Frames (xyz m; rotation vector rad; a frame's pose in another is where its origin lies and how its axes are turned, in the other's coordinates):
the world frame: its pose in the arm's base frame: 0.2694 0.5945 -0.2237 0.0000 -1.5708 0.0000
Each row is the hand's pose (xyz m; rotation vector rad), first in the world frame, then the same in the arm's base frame.
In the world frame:
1: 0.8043 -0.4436 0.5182 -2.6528 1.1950 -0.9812
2: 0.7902 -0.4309 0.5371 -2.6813 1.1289 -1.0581
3: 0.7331 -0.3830 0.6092 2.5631 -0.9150 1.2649
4: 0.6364 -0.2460 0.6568 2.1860 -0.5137 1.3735
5: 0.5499 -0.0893 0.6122 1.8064 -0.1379 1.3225
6: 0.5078 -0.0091 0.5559 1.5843 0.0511 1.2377
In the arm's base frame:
1: -0.2488 0.1509 0.5806 -1.0211 0.6633 -2.2199
2: -0.2677 0.1636 0.5665 -0.9969 0.6497 -2.2965
3: -0.3398 0.2115 0.5094 -0.8691 0.7539 -2.5628
4: -0.3874 0.3485 0.4127 0.6454 -0.9523 2.8273
5: -0.3428 0.5052 0.3262 0.3707 -0.9341 2.3969
6: -0.2865 0.5854 0.2841 0.2611 -0.9224 2.1257

